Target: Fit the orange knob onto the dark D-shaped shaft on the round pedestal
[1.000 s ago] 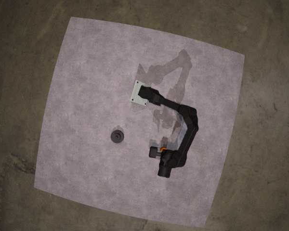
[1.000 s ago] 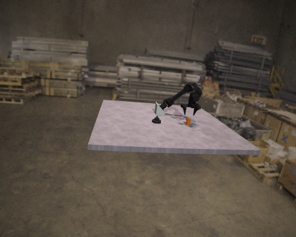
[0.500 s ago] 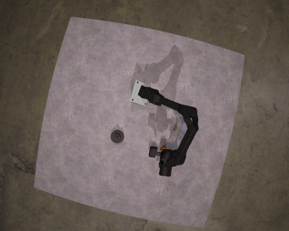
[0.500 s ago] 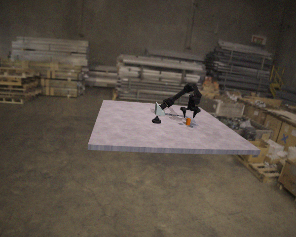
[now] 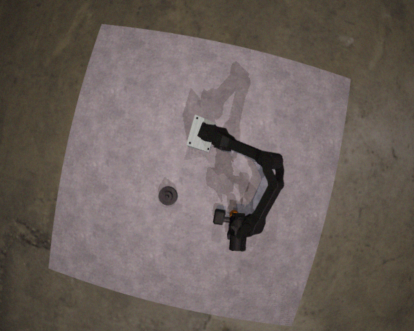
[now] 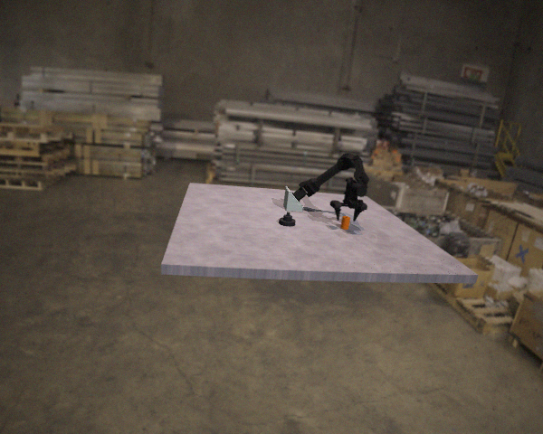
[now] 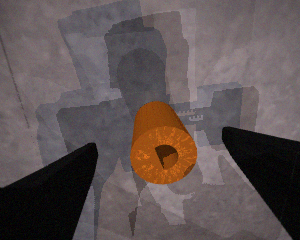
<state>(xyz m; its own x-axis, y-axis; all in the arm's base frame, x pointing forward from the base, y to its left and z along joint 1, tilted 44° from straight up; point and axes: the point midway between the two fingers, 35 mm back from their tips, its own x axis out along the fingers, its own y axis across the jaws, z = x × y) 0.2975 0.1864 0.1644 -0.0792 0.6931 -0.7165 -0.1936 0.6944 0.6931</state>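
The orange knob is 1 cm below my gripper tip. From my gripper tip the other things lie so: dark pedestal: 2 cm ahead, 31 cm to the right, 1 cm below.
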